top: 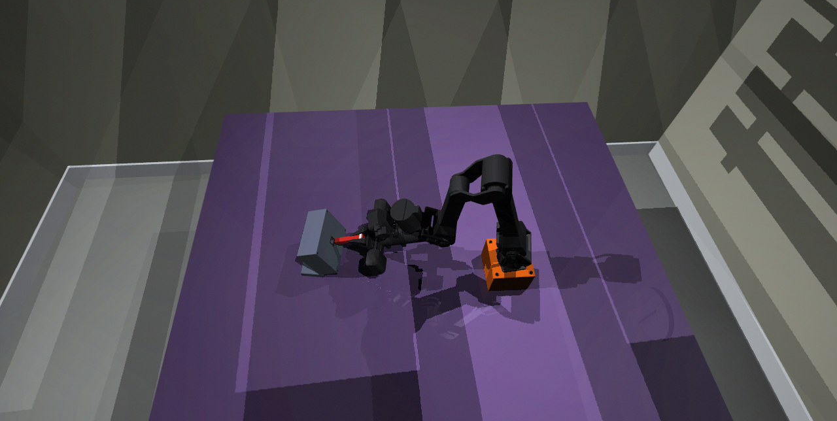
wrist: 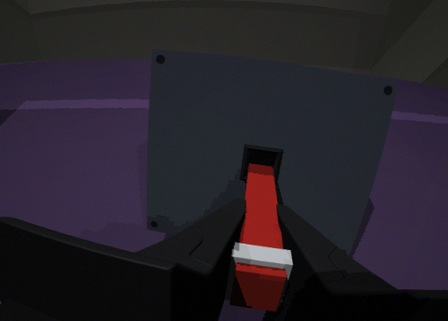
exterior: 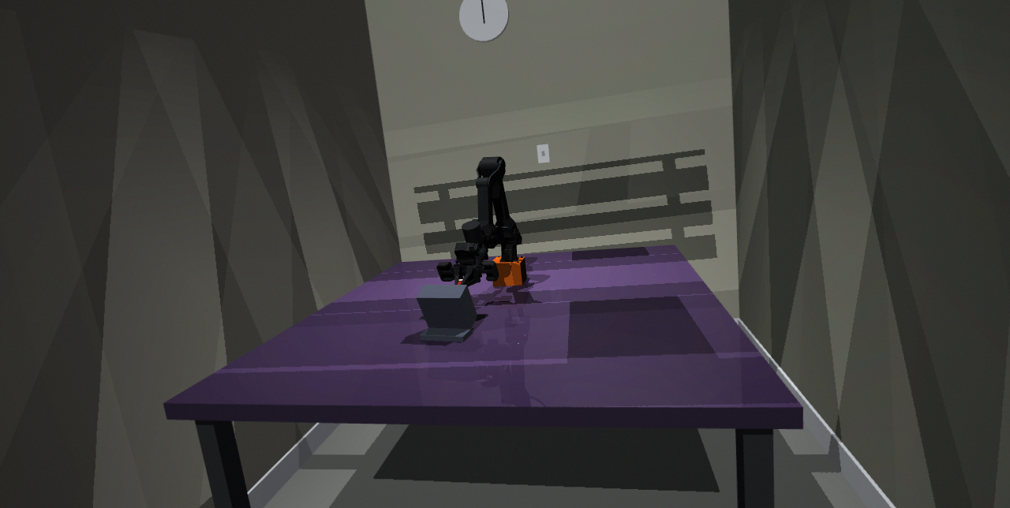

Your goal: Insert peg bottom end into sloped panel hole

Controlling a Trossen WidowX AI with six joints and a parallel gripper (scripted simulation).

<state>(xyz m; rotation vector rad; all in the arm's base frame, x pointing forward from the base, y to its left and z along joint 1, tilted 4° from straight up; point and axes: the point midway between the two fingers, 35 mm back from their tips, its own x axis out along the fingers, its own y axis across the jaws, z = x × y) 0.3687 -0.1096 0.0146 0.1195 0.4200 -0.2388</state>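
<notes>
My gripper tip is now 2 cm past the red square peg and 1 cm below it. From my gripper tip the other things lie so: foot 9 cm ahead, 3 cm to the right, 10 cm below; then grey sloped panel 7 cm ahead, 2 cm to the right, 3 cm below.
</notes>
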